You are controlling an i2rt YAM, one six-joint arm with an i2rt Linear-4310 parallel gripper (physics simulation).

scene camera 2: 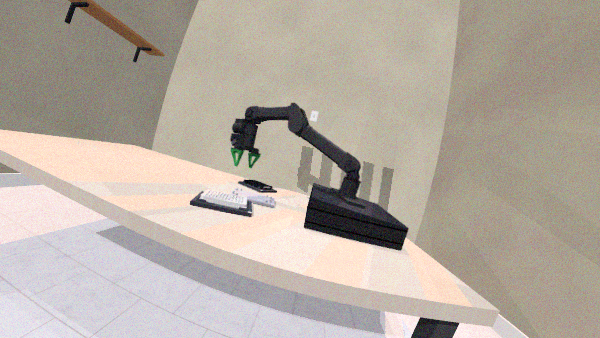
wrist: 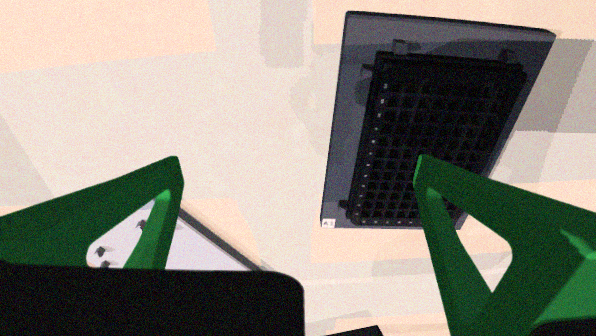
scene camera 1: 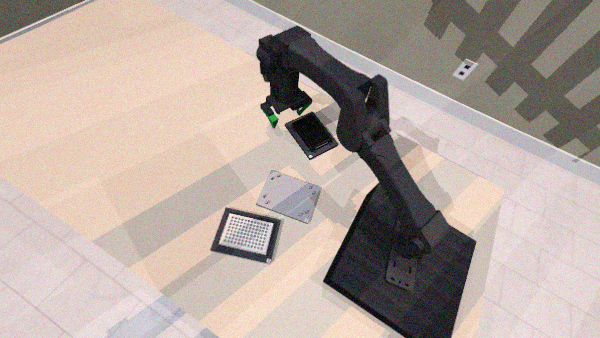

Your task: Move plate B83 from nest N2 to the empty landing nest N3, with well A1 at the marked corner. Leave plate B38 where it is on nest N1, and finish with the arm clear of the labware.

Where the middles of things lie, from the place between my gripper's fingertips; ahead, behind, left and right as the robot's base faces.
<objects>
My gripper is now 350 mm to the right of the white multi-well plate (scene camera 1: 244,233), 70 mm above it and 30 mm past it.
</objects>
